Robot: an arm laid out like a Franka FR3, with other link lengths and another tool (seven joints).
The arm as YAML. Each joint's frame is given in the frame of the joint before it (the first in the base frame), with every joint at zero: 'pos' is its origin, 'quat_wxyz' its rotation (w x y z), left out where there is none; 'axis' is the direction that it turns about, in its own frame. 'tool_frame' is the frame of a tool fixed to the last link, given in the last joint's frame.
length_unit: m
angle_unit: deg
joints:
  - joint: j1
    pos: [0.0, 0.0, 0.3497]
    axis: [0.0, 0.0, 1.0]
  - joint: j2
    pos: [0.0, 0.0, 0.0]
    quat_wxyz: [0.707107, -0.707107, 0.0, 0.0]
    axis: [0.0, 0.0, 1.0]
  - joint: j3
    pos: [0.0, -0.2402, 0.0]
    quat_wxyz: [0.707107, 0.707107, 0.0, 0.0]
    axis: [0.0, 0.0, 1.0]
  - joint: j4
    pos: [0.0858, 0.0, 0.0]
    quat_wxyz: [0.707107, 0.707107, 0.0, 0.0]
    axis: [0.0, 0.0, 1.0]
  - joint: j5
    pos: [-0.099, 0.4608, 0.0]
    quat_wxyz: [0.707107, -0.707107, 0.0, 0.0]
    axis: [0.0, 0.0, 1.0]
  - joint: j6
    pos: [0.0, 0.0, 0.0]
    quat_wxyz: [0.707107, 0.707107, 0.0, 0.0]
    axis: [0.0, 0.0, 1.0]
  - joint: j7
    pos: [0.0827, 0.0, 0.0]
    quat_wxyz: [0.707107, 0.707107, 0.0, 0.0]
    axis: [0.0, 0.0, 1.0]
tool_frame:
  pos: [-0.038, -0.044, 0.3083]
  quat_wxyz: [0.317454, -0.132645, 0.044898, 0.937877]
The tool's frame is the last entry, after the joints.
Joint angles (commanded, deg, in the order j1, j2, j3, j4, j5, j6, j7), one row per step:
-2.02, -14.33, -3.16, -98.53, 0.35, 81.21, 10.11
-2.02, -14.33, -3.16, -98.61, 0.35, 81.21, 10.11
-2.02, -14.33, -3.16, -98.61, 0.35, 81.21, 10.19
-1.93, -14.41, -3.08, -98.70, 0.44, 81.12, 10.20
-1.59, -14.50, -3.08, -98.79, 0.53, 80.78, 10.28
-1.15, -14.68, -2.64, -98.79, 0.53, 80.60, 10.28
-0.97, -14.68, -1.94, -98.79, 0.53, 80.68, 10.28
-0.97, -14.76, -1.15, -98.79, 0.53, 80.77, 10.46
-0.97, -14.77, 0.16, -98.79, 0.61, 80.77, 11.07
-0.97, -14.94, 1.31, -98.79, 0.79, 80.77, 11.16
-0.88, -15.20, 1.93, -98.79, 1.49, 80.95, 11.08
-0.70, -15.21, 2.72, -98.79, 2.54, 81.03, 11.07
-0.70, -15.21, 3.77, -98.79, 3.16, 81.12, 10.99
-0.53, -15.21, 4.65, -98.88, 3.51, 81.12, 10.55
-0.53, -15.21, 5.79, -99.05, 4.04, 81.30, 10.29
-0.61, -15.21, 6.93, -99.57, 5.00, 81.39, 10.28
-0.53, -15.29, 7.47, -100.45, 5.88, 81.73, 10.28
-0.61, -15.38, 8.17, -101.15, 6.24, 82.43, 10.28
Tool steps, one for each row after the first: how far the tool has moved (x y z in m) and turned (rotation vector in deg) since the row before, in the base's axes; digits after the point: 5 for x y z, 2 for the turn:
-0.00023, 0.00003, -0.00068, 0.01, 0.08, 0.00
0.00007, 0.00004, 0.00000, 0.00, 0.00, -0.08
-0.00084, 0.00210, -0.00003, 0.08, 0.09, 0.17
-0.00219, 0.00374, -0.00008, 0.12, 0.33, 0.28
-0.00148, 0.00792, 0.00143, -0.10, 0.00, 0.87
0.00009, 0.00784, -0.00005, -0.18, -0.08, 0.86
0.00012, 0.00714, 0.00062, -0.22, -0.16, 0.58
-0.00036, 0.01247, -0.00015, -0.29, 0.00, 0.67
-0.00121, 0.01132, 0.00135, -0.12, -0.16, 1.04
-0.00039, 0.01013, 0.00287, 0.54, -0.43, 0.84
-0.00110, 0.01435, 0.00090, 0.84, -0.06, 1.07
-0.00137, 0.01270, 0.00027, 0.35, -0.06, 1.16
-0.00256, 0.01091, -0.00080, 0.13, 0.10, 1.50
-0.00216, 0.01278, -0.00134, 0.24, 0.03, 1.41
-0.00383, 0.01424, -0.00394, 0.61, 0.53, 1.11
-0.00286, 0.00977, -0.00584, 0.67, 0.56, 0.63
-0.00019, 0.00728, -0.00478, 0.18, -0.04, 0.55

